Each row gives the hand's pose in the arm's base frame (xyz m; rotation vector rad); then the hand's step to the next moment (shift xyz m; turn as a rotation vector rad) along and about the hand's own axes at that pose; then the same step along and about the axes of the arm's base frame.
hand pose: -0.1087 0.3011 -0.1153 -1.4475 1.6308 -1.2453
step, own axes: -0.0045 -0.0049 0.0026 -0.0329 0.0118 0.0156
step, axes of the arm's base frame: 0.0052 0.0040 0.0030 0.0163 0.0276 -0.0210
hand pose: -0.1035 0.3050 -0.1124 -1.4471 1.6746 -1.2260
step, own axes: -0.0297 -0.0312 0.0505 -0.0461 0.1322 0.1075
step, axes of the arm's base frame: 0.0641 0.0165 0.0050 0.0511 0.0142 -0.1684
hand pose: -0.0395 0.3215 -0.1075 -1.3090 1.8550 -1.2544
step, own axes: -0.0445 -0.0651 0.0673 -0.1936 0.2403 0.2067
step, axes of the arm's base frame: 0.0997 0.0094 0.0270 0.1441 0.1228 -0.3195
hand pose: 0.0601 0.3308 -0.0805 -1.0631 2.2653 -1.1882
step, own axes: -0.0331 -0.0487 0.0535 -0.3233 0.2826 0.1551
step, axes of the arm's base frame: 0.0763 -0.0211 0.0082 0.1773 0.2646 -0.3271
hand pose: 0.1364 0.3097 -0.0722 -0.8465 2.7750 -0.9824
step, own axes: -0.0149 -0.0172 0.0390 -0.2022 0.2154 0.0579
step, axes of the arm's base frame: 0.0304 -0.0250 -0.0221 0.0828 0.2121 -0.1969
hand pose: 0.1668 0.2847 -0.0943 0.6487 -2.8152 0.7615
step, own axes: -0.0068 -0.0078 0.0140 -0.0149 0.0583 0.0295
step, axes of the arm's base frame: 0.0091 -0.0107 -0.0103 -0.0137 0.0357 -0.0550
